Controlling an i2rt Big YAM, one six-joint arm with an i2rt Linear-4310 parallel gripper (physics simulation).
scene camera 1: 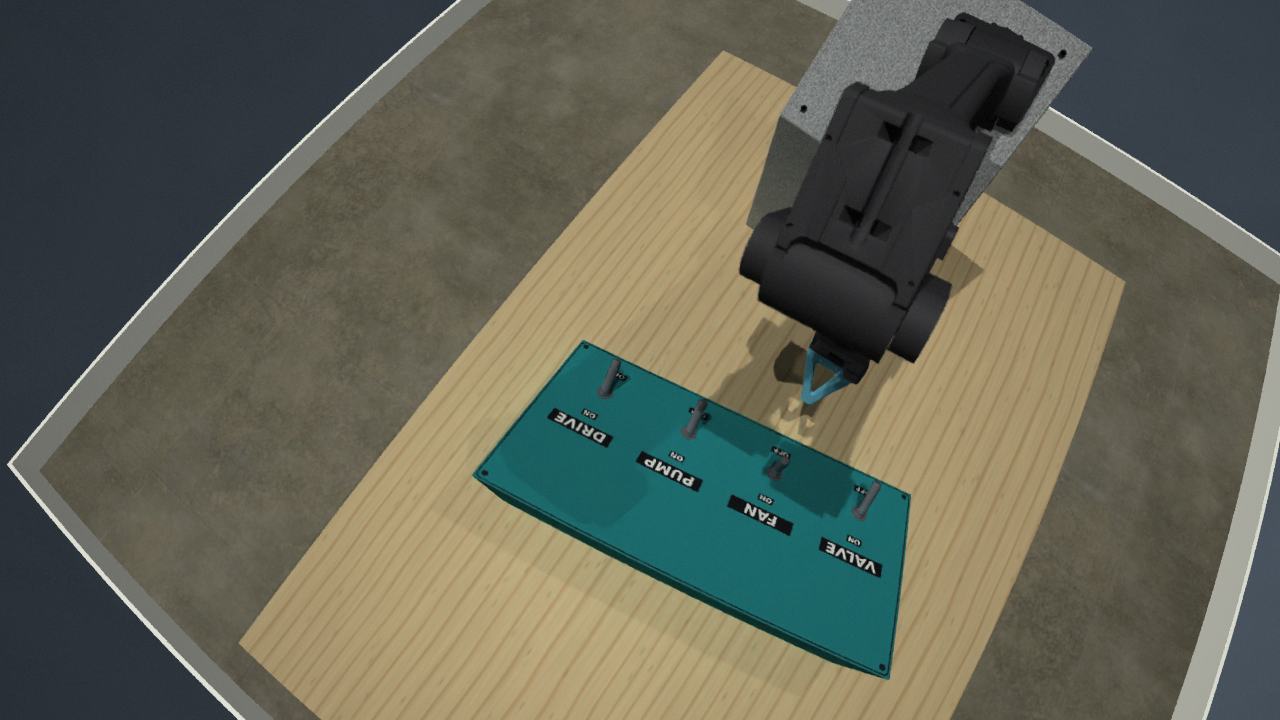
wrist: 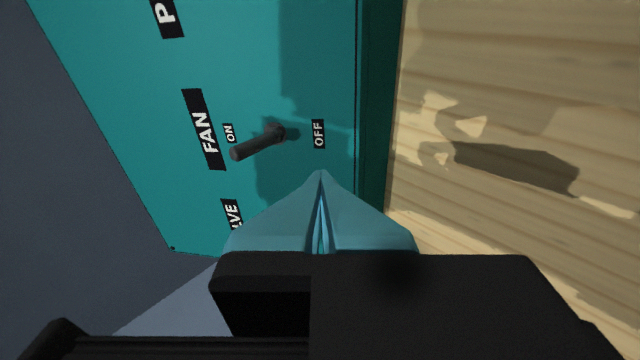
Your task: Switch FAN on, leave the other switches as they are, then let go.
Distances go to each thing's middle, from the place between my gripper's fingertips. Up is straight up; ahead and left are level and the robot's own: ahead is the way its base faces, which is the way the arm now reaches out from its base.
Now: the teal switch panel (scene camera 1: 790,553) 170 mm ahead of my hand, 50 mm below it and 40 mm to the right of it.
